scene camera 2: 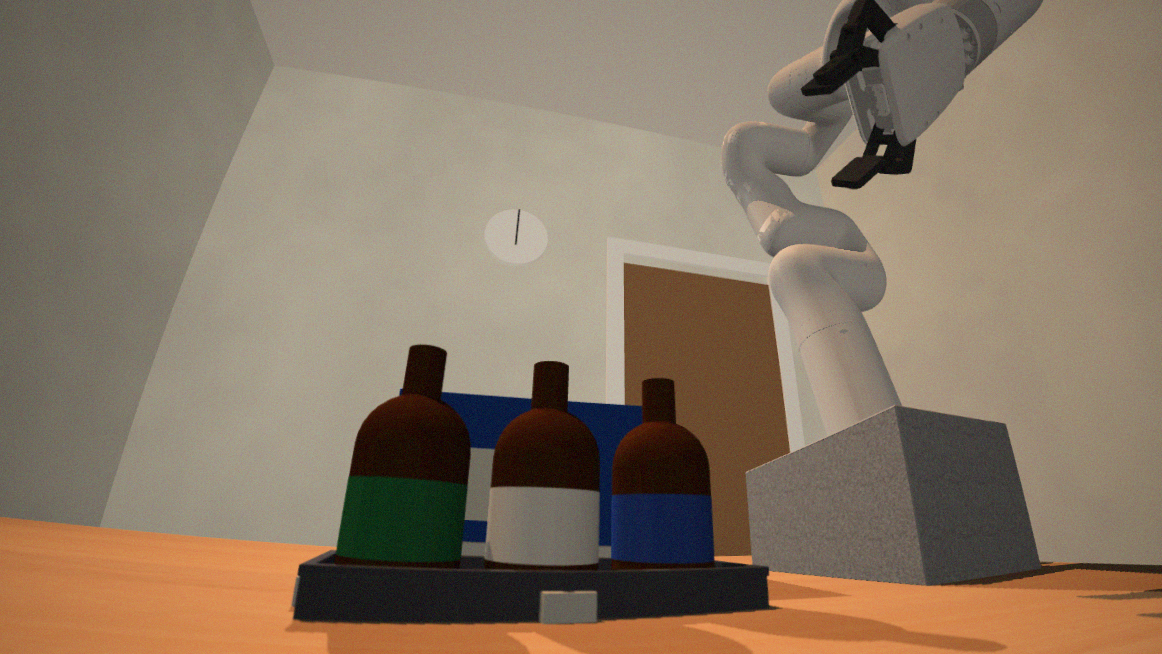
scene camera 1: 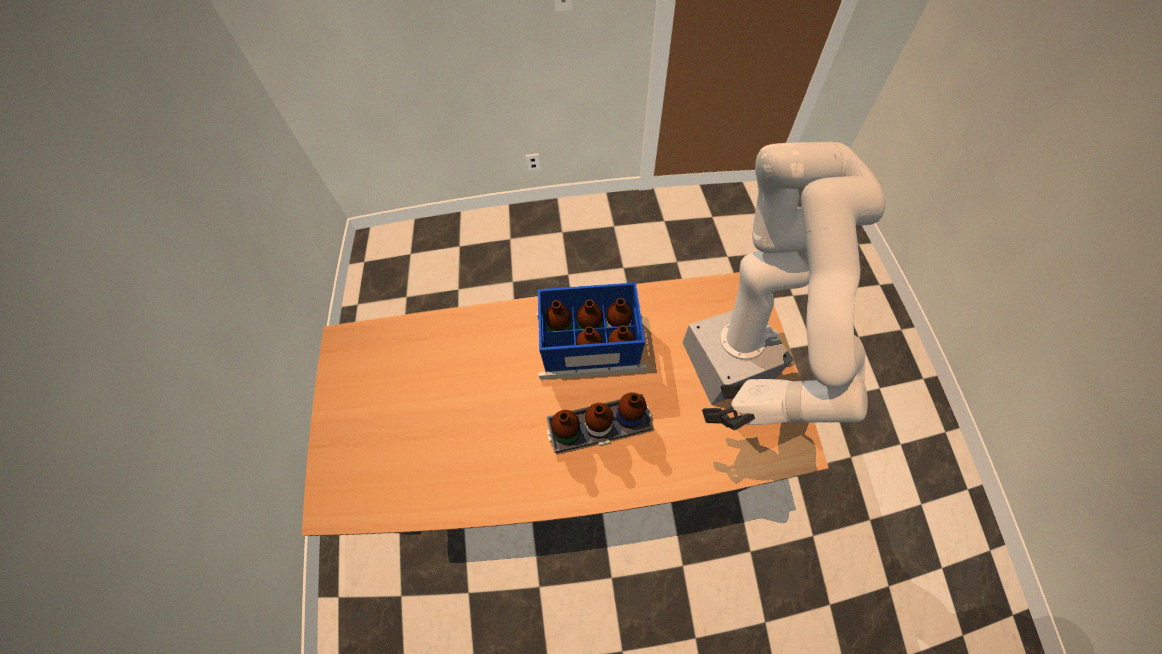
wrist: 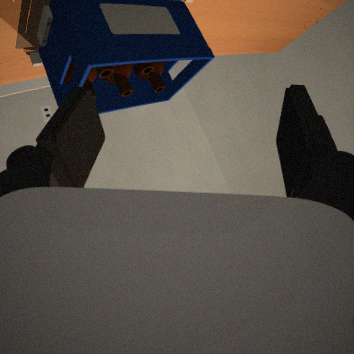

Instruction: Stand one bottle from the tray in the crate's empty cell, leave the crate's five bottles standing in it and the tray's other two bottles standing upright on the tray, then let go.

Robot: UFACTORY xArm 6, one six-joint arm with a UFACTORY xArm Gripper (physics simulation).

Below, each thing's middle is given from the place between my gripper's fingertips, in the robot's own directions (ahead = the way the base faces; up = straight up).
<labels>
I see my gripper 280 mm above the blue-labelled bottle (scene camera 2: 661, 517), 130 mm short of it and 100 mm to the left of it. Also, from my hand: pale strip (scene camera 1: 633, 368) 340 mm below, 250 mm to the right, 210 mm ahead; then green-labelled brown bottle (scene camera 2: 405, 502) 310 mm ahead, 280 mm below, 80 mm to the right.
</labels>
